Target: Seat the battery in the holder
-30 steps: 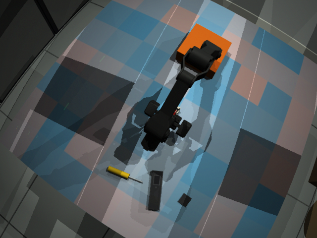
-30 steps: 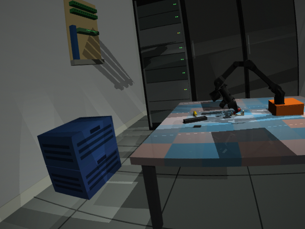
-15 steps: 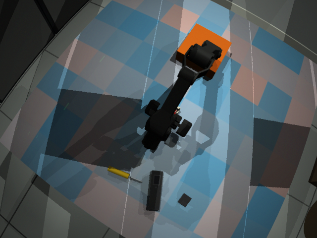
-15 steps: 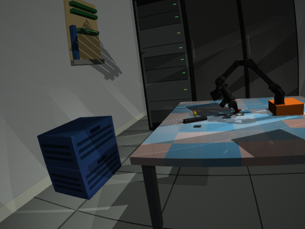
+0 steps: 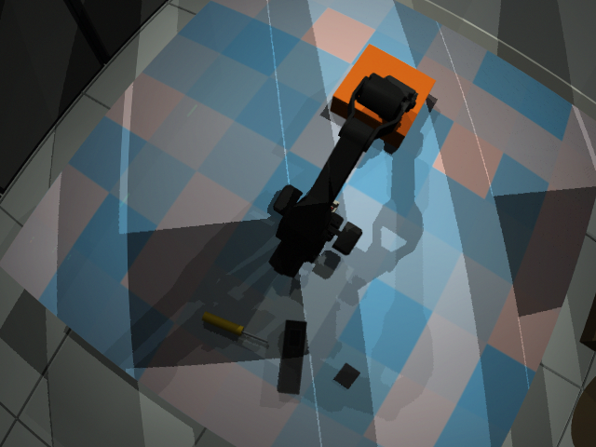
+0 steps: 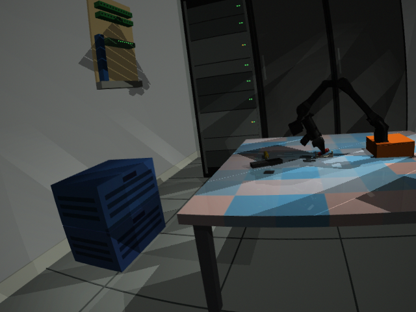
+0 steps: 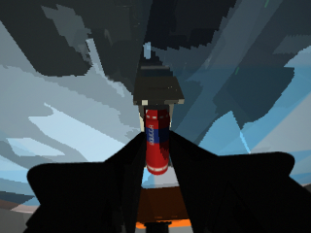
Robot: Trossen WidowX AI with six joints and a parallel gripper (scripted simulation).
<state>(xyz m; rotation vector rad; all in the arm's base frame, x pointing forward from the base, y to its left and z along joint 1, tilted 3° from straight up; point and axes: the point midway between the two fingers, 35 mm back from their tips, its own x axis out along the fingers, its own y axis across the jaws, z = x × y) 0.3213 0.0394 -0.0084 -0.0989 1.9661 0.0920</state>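
My gripper tip is 10 mm below the battery. Also, from my gripper tip: small black square (240 mm ahead, 270 mm to the left, 20 mm below); then black remote-like block (280 mm ahead, 150 mm to the left); then yellow-handled screwdriver (310 mm ahead, 20 mm to the left, 10 mm below).
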